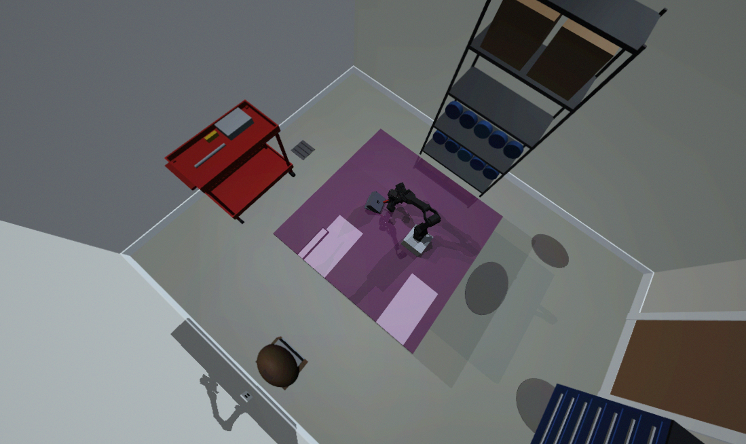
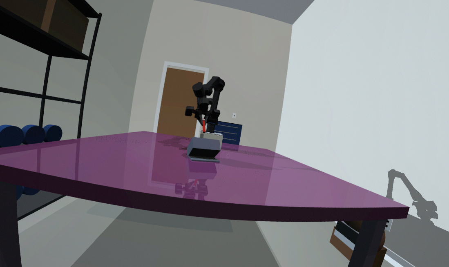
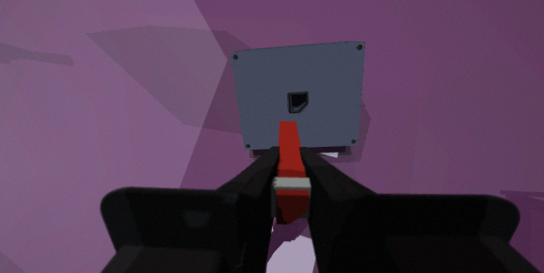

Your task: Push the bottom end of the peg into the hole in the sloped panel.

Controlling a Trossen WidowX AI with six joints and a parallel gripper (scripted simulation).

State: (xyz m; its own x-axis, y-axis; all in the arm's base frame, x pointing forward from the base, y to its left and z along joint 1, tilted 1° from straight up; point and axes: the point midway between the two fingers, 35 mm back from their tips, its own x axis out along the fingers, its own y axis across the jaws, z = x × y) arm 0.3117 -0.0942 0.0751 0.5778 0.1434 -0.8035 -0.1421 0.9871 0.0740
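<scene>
Now: the grey sloped panel 11 cm below my gripper tip, 8 cm ahead of it and 1 cm to the left of it. From my gripper tip the other things lie so: red peg (1 cm behind, 1 cm above).
</scene>
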